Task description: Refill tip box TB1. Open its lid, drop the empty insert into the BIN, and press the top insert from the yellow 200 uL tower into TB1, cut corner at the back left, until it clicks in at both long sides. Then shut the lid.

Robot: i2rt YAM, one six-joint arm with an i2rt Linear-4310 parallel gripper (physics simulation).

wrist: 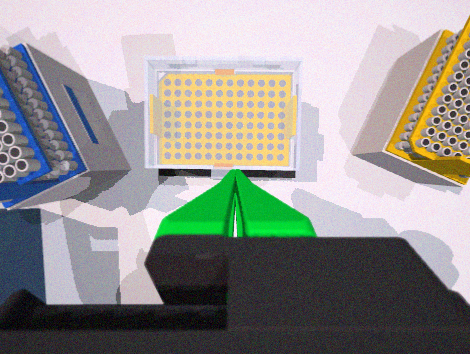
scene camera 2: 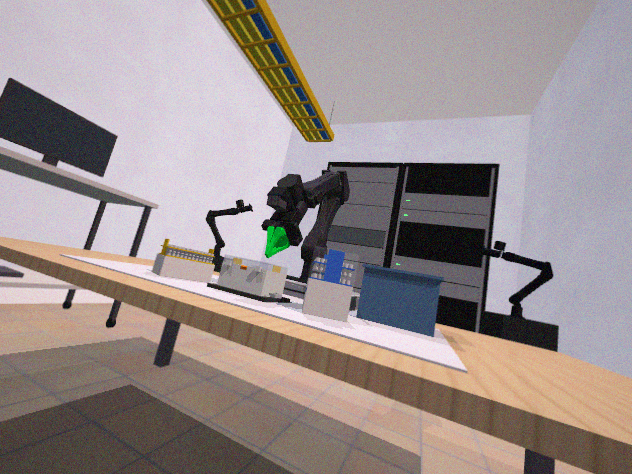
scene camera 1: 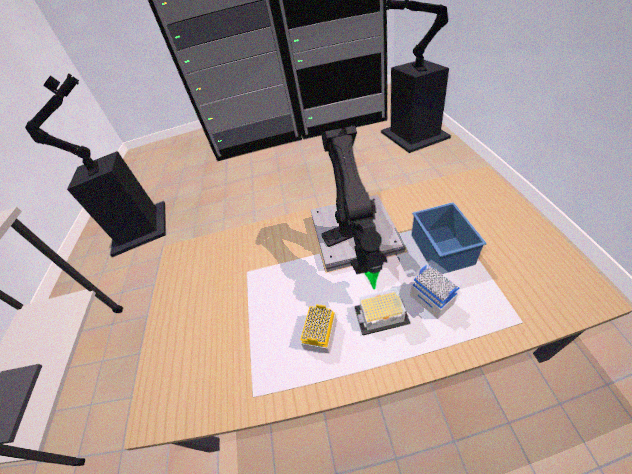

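Tip box TB1 [scene camera 1: 383, 312] [scene camera 2: 250, 279] [wrist: 225, 120] stands in a dark holder [wrist: 185, 173]. Its clear lid looks shut over a yellow insert whose holes look empty. In the wrist view the insert's cut corner is at the upper left. The yellow tower [scene camera 1: 317, 326] [scene camera 2: 183, 265] [wrist: 450, 117] holds tips and stands to the left of TB1 in scene camera 1. The blue BIN [scene camera 1: 462, 259] [scene camera 2: 398, 301] [wrist: 20, 255] stands at the back right. My gripper [scene camera 1: 374, 288] [scene camera 2: 267, 256] [wrist: 235, 177] is shut and empty, its green tips above TB1's robot-side long edge and apart from it.
A blue tip tower [scene camera 1: 435, 285] [scene camera 2: 327, 301] [wrist: 105, 125] stands between TB1 and the BIN. The boxes stand on a white mat [scene camera 1: 285, 377] on the wooden table [scene camera 1: 204, 357]. The arm's base plate [scene camera 1: 326, 255] lies behind TB1.
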